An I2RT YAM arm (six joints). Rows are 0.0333 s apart.
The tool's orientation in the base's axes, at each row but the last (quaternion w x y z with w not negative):
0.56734 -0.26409 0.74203 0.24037
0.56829 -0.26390 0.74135 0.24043
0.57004 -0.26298 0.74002 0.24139
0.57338 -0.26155 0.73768 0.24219
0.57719 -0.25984 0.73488 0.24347
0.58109 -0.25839 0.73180 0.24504
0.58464 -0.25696 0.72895 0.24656
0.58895 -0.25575 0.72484 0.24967
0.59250 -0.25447 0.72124 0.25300
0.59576 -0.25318 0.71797 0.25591
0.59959 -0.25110 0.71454 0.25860
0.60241 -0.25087 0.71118 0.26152
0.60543 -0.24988 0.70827 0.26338
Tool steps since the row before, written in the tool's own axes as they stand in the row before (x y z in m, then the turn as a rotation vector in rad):
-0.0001 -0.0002 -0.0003 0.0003 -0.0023 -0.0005
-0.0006 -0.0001 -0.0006 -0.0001 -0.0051 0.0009
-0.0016 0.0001 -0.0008 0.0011 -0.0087 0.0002
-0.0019 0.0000 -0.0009 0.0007 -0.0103 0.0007
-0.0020 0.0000 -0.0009 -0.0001 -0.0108 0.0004
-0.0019 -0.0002 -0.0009 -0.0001 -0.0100 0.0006
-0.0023 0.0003 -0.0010 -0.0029 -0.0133 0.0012
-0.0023 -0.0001 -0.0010 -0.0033 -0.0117 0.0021
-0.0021 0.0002 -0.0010 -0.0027 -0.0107 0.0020
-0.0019 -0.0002 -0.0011 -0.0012 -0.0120 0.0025
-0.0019 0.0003 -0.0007 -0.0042 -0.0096 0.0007
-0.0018 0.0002 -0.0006 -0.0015 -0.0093 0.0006
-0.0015 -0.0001 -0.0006 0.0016 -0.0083 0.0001
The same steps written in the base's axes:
-0.0001 -0.0003 0.0002 0.0011 -0.0021 -0.0003
-0.0002 -0.0004 0.0007 0.0041 -0.0032 -0.0004
-0.0003 -0.0003 0.0017 0.0057 -0.0065 -0.0016
-0.0003 -0.0004 0.0021 0.0072 -0.0073 -0.0014
-0.0003 -0.0004 0.0021 0.0075 -0.0078 -0.0006
-0.0002 -0.0006 0.0020 0.0071 -0.0071 -0.0006
-0.0005 -0.0002 0.0025 0.0102 -0.0089 0.0018
-0.0003 -0.0006 0.0024 0.0099 -0.0071 0.0021
-0.0005 -0.0004 0.0022 0.0090 -0.0064 0.0016
-0.0004 -0.0008 0.0020 0.0100 -0.0071 0.0000
-0.0004 -0.0002 0.0020 0.0076 -0.0064 0.0034
-0.0003 -0.0002 0.0019 0.0069 -0.0064 0.0008
-0.0002 -0.0004 0.0016 0.0054 -0.0061 -0.0022

